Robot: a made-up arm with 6 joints. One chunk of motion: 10 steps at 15 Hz.
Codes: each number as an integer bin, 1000 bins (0 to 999) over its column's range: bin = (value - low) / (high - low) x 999, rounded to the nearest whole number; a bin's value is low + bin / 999 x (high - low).
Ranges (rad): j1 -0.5..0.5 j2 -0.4..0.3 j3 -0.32..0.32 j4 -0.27..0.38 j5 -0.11..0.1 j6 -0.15..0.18
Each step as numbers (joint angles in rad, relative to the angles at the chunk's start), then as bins.
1 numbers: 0.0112 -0.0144 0.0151 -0.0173 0.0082 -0.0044
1 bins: 511 550 523 388 562 441
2 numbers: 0.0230 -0.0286 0.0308 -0.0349 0.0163 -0.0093
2 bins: 522 530 548 361 601 426
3 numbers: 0.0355 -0.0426 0.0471 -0.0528 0.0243 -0.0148
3 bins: 535 510 573 334 639 409
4 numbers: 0.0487 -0.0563 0.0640 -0.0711 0.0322 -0.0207
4 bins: 548 491 599 306 676 391
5 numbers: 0.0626 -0.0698 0.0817 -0.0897 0.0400 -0.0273
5 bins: 562 471 627 277 714 371
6 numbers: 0.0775 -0.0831 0.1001 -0.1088 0.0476 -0.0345
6 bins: 577 452 656 248 750 350
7 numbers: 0.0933 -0.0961 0.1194 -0.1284 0.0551 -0.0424
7 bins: 593 434 686 218 785 326
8 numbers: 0.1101 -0.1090 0.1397 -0.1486 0.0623 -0.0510
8 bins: 609 415 718 187 820 300
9 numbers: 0.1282 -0.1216 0.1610 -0.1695 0.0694 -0.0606
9 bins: 628 397 751 154 853 271
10 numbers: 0.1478 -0.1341 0.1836 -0.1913 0.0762 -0.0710
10 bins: 647 379 786 121 886 239
